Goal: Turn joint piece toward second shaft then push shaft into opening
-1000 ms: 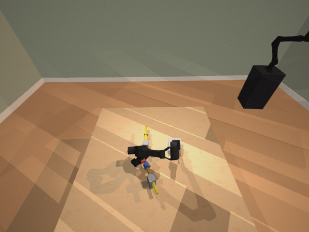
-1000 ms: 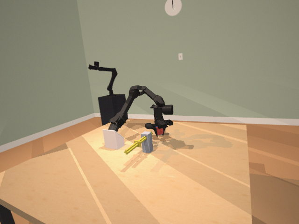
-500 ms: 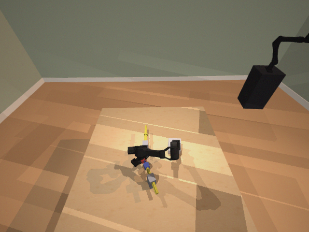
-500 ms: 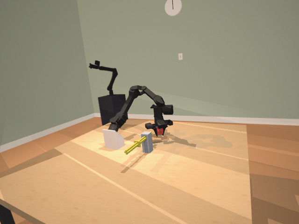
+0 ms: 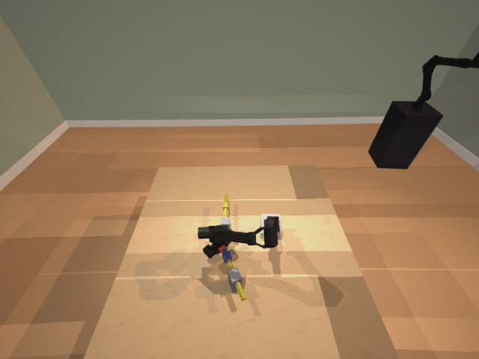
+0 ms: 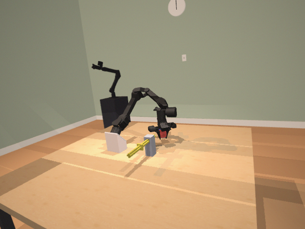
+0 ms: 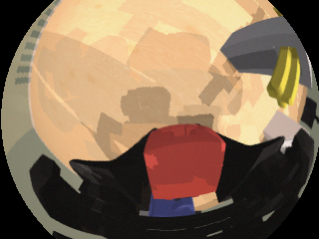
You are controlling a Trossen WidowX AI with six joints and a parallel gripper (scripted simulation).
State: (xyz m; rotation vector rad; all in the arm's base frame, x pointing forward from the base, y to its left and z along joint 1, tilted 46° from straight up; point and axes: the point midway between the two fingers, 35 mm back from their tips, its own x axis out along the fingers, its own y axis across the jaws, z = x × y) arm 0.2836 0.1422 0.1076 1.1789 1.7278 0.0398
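Right now my gripper tip is 40 mm below the red square joint piece.
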